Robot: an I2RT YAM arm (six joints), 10 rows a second.
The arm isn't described. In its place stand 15 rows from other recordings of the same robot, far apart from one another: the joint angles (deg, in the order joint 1, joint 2, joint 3, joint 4, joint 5, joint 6), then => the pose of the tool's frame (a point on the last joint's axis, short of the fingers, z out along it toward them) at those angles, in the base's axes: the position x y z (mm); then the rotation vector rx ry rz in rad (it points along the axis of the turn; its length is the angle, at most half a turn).
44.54, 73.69, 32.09, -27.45, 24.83, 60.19 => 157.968 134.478 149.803 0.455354 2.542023 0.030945
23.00, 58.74, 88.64, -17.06, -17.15, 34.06 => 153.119 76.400 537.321 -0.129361 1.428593 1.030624
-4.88, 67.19, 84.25, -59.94, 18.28, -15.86 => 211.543 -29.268 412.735 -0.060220 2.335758 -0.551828
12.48, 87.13, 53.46, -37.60, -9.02, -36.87 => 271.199 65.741 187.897 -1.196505 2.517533 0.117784
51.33, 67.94, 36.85, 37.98, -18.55, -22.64 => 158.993 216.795 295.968 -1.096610 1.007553 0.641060
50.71, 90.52, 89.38, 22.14, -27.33, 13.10 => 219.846 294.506 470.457 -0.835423 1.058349 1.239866
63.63, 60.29, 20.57, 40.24, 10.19, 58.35 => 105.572 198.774 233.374 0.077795 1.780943 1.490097
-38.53, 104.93, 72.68, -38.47, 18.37, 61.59 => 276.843 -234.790 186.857 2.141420 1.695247 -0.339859
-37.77, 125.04, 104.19, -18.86, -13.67, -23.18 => 404.679 -302.918 229.142 0.160466 2.252513 -0.303825
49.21, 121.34, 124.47, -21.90, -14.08, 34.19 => 321.018 385.292 377.348 -0.453121 2.032929 1.179944
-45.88, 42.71, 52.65, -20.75, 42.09, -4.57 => 91.202 -128.325 375.126 1.172544 1.484238 -1.262740
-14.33, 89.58, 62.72, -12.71, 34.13, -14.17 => 327.867 -104.371 254.416 0.330242 2.262334 -0.935520
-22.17, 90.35, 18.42, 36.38, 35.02, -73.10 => 213.227 -108.946 103.216 -0.711990 2.443445 -1.489042
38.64, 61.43, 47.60, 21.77, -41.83, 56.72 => 176.968 171.871 358.937 -0.449945 1.718837 1.800820
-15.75, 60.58, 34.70, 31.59, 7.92, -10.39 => 235.101 -71.402 301.370 0.182947 1.478430 -0.471326
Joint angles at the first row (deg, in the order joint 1, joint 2, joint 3, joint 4, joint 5, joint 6):
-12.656, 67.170, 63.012, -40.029, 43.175, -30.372
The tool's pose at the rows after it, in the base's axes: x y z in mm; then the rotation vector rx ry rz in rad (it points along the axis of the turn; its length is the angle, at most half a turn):
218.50 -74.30 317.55 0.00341 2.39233 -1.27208
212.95 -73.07 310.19 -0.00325 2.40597 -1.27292
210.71 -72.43 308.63 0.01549 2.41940 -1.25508
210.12 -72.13 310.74 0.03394 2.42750 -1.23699
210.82 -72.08 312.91 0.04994 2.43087 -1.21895
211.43 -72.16 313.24 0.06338 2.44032 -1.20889
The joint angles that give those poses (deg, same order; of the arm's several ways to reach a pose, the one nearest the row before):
-12.657, 64.382, 58.206, -36.268, 43.747, -32.556
-12.657, 63.132, 56.094, -36.234, 43.791, -32.510
-12.656, 62.931, 56.014, -37.618, 43.501, -30.902
-12.656, 63.105, 56.864, -39.182, 43.136, -29.461
-12.656, 63.467, 57.728, -40.206, 42.689, -28.271
-12.657, 63.896, 58.284, -41.215, 42.564, -27.204

